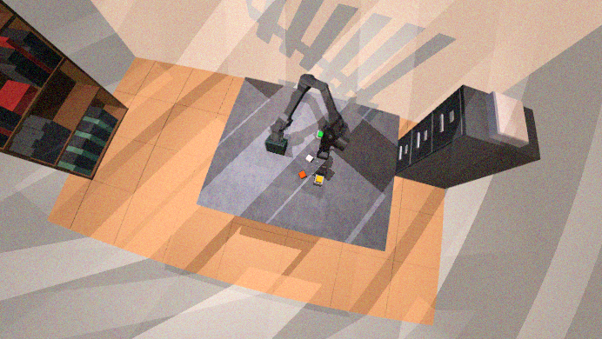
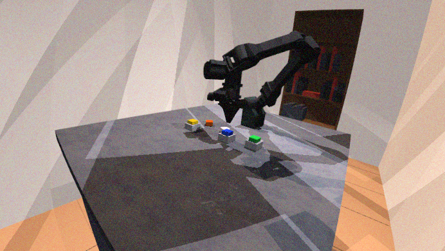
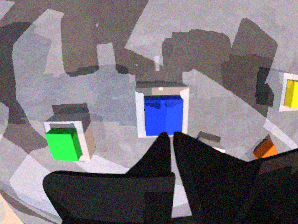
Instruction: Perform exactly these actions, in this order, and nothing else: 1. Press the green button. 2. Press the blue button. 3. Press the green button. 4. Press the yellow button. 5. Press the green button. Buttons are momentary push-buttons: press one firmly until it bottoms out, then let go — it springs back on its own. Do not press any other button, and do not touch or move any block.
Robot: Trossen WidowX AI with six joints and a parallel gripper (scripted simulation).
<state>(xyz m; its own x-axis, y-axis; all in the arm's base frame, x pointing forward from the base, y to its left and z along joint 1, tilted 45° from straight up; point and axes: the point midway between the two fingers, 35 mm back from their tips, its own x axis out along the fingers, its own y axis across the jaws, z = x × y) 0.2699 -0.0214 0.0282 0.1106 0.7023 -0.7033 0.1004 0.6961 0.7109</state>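
My gripper tip is 4 cm above the blue button. Also, from my gripper tip: green button: 2 cm behind, 11 cm to the left, 4 cm below; white block: 7 cm behind, 5 cm to the right, 6 cm below; yellow button: 17 cm to the right, 4 cm below.
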